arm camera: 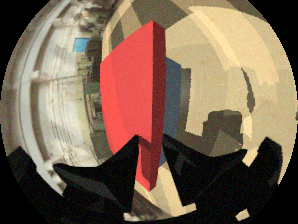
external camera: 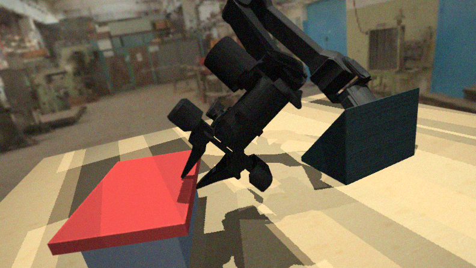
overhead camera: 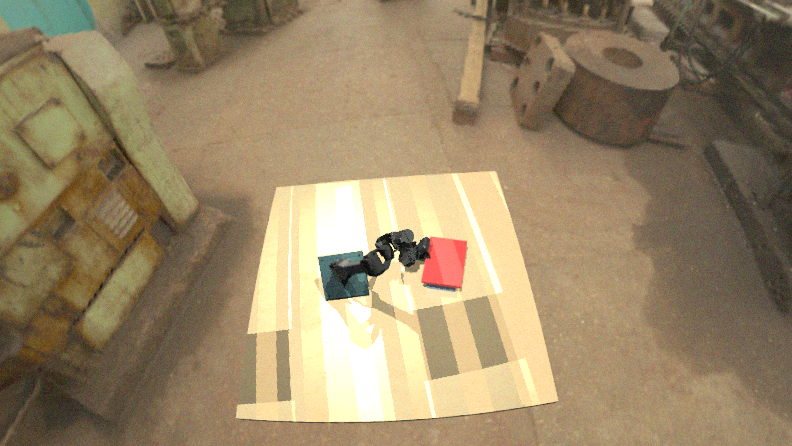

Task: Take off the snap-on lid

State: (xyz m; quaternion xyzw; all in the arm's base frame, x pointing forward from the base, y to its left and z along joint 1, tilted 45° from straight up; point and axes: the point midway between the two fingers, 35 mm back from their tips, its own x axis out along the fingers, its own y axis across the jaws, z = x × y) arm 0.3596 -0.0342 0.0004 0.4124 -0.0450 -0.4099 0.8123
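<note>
My gripper tip is 7 cm short of the red lid and 3 cm to the left of it. Round my gripper tip: storage box (7 cm ahead, 3 cm to the right, 4 cm below).
</note>
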